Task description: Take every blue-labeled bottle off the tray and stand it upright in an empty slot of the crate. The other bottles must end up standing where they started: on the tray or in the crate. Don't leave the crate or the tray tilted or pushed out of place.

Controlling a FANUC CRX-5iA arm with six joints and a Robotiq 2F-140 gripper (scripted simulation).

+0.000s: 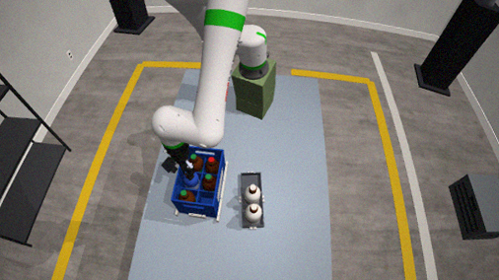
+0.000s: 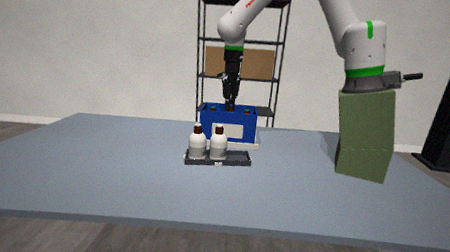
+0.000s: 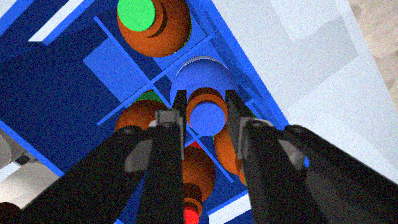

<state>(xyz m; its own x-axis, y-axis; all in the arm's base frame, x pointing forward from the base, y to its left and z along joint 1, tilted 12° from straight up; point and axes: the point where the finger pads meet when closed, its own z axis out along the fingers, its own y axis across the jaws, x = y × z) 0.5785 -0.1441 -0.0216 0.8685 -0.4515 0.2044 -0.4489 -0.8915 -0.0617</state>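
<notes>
Right now the blue-labeled bottle is 8 cm below my hand. From my hand the other things lie so: blue crate (10 cm below, 4 cm to the left, 1 cm behind).
</notes>
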